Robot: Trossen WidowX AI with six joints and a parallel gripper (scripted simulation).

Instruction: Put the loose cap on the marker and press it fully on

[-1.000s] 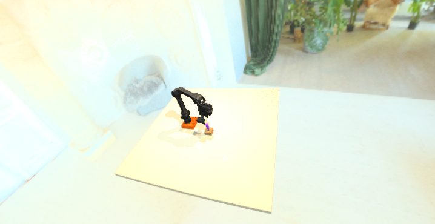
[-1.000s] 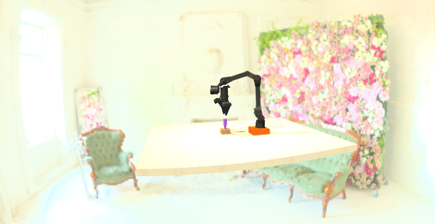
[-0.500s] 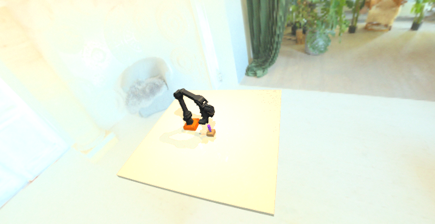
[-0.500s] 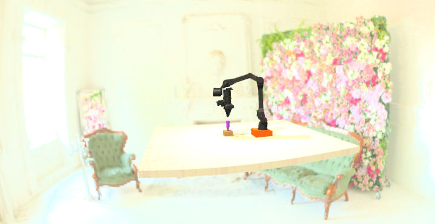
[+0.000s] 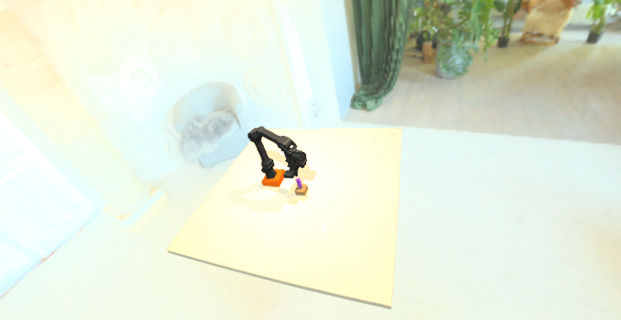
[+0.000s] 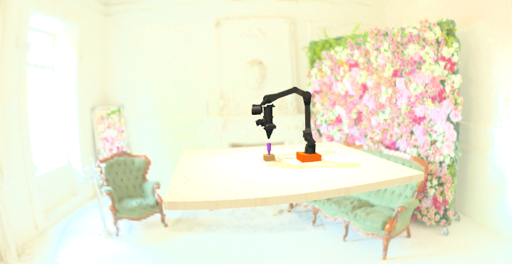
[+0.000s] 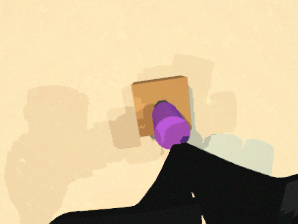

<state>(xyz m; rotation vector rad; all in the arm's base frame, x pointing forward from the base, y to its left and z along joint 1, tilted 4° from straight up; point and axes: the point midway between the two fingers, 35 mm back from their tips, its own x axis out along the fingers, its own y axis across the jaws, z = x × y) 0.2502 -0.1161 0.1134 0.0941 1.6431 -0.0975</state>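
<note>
The purple cap lies 50 mm below my gripper tip. Also, from my gripper tip: brown holder block 120 mm below.
</note>
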